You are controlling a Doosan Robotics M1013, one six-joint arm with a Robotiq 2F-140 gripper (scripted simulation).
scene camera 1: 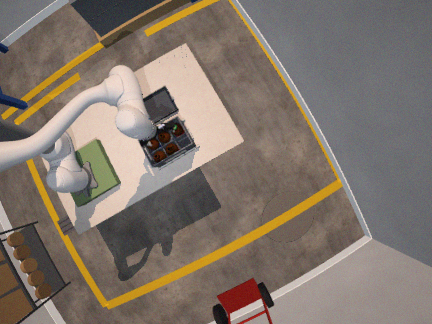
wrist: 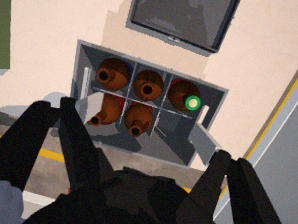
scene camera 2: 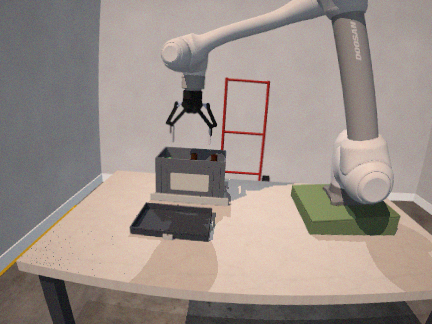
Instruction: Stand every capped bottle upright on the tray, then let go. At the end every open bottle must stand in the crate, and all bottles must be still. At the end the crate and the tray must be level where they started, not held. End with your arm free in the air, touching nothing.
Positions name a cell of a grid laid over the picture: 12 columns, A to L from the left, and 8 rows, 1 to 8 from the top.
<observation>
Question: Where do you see a grey crate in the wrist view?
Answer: G6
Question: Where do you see a dark tray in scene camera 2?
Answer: At E6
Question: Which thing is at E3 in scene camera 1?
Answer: A dark tray.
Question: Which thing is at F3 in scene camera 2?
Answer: The gripper.
</observation>
